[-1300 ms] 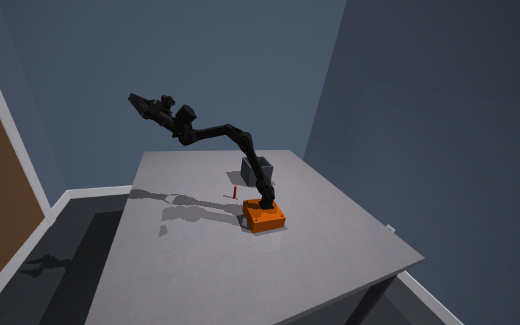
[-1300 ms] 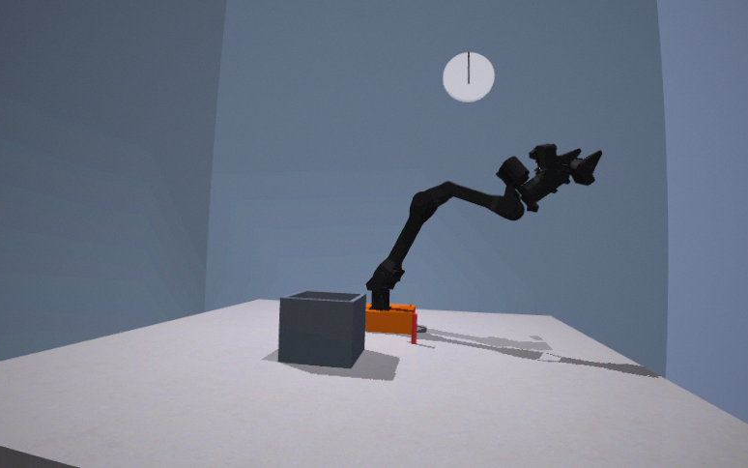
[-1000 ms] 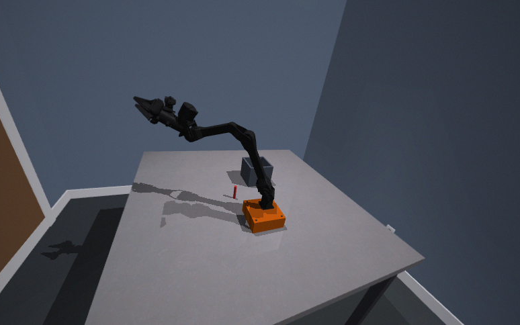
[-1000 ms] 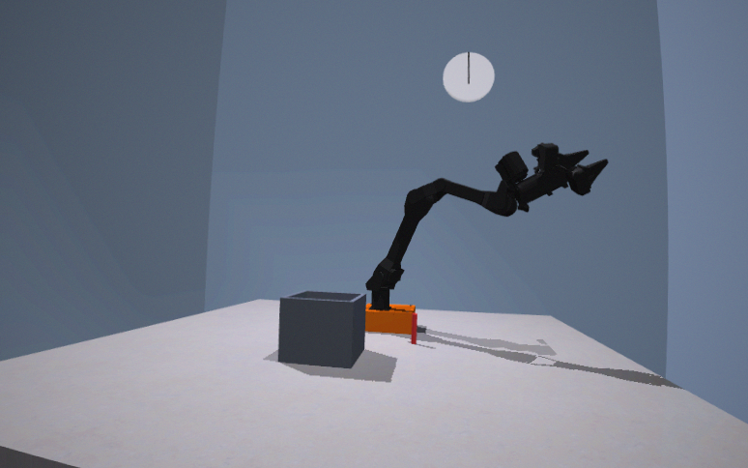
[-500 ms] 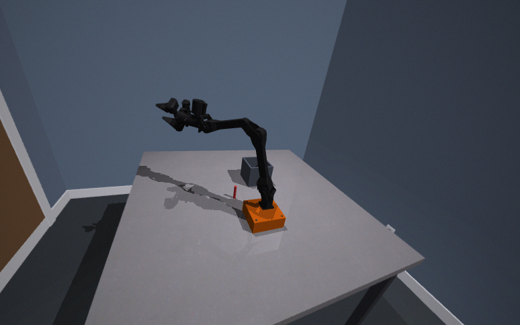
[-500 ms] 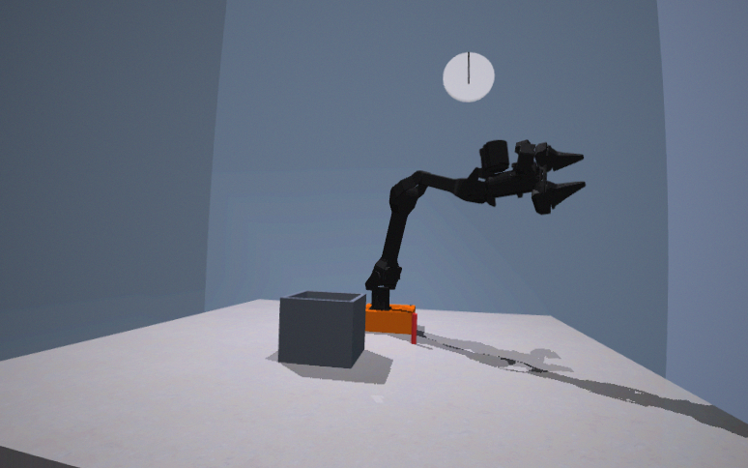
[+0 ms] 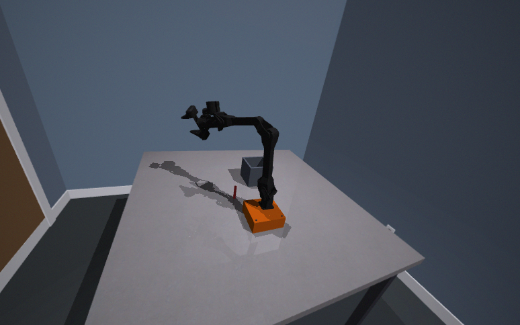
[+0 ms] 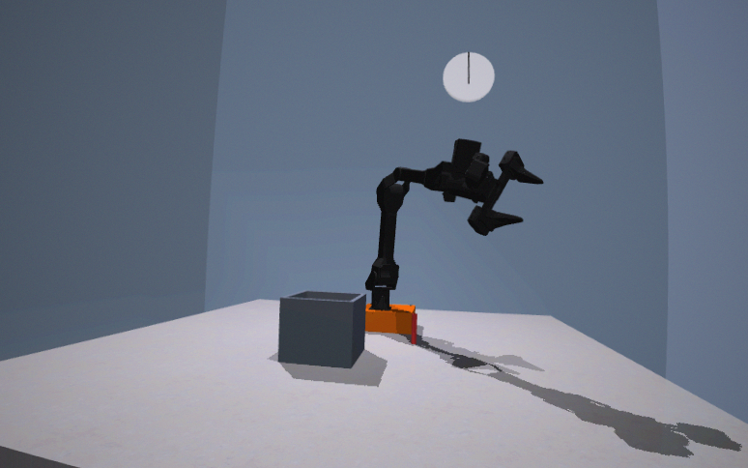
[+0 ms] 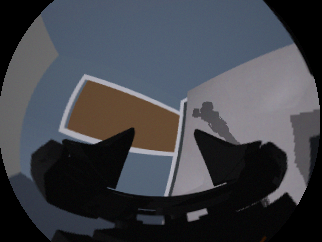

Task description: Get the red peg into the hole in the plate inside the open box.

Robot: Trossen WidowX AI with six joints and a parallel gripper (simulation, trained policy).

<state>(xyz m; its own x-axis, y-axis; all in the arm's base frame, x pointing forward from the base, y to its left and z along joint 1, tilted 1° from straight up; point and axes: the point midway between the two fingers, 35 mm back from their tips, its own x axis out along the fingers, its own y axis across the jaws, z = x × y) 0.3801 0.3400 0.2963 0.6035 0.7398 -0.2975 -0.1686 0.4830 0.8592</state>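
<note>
Right now my gripper tip is 31 cm above the red peg, 24 cm to the left of it and 23 cm past it. Round my gripper tip: plate (44 cm to the right, 31 cm below, 6 cm behind).
</note>
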